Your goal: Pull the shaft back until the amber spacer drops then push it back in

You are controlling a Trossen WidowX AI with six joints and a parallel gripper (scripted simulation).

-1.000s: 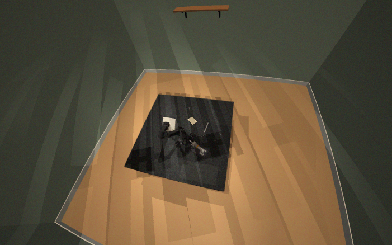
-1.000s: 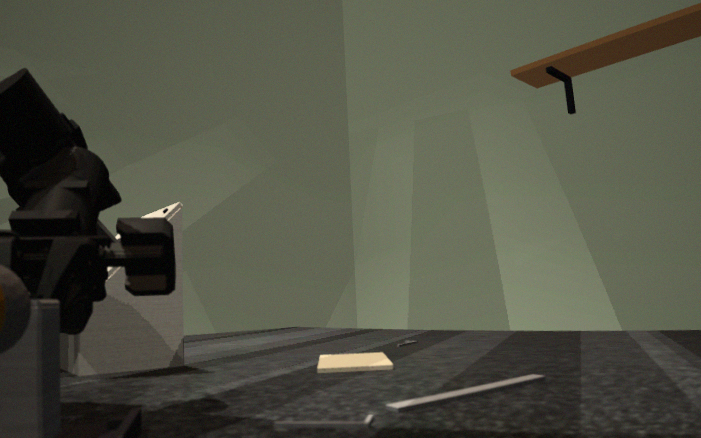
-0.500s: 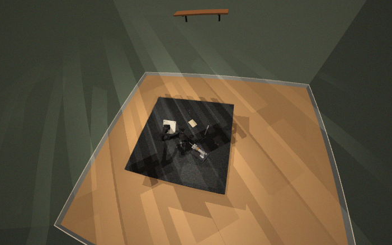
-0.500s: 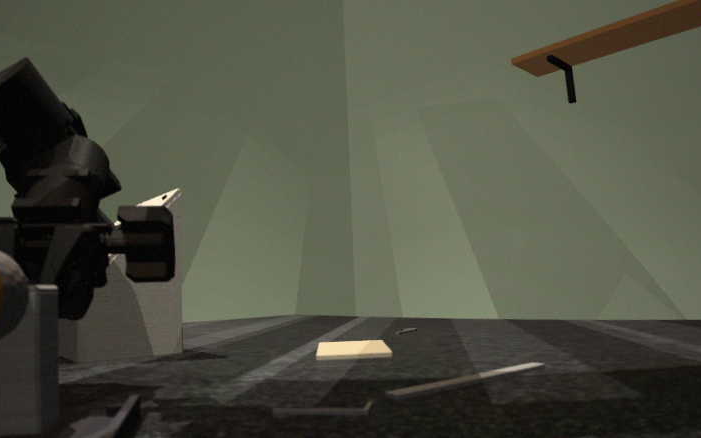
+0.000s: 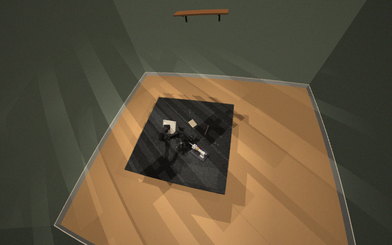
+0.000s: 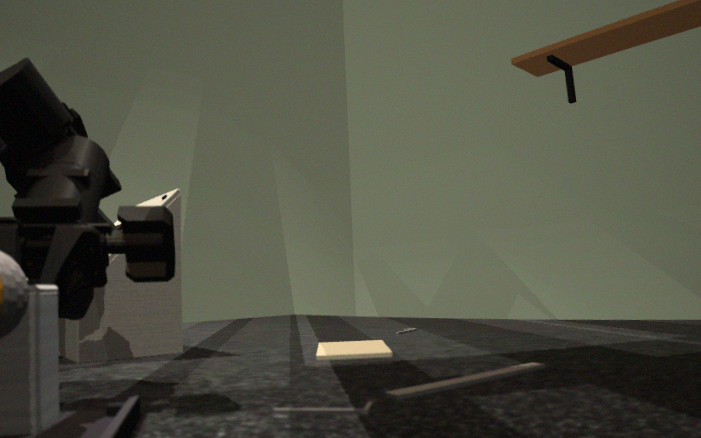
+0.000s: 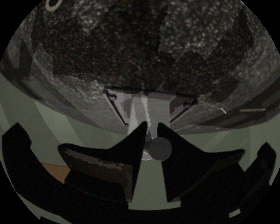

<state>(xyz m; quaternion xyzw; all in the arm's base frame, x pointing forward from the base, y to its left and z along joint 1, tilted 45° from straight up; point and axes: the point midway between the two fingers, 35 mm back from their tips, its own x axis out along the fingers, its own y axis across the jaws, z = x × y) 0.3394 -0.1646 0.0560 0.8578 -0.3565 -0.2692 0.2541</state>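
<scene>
Right now the amber spacer is 9 cm ahead of my gripper tip, 5 cm to the right of it and 2 cm above it. The rest, counted from my gripper tip: thin grey bar 14 cm ahead, 28 cm to the left, 5 cm below; then tan flat plate 8 cm behind, 36 cm to the left, 5 cm below.
</scene>
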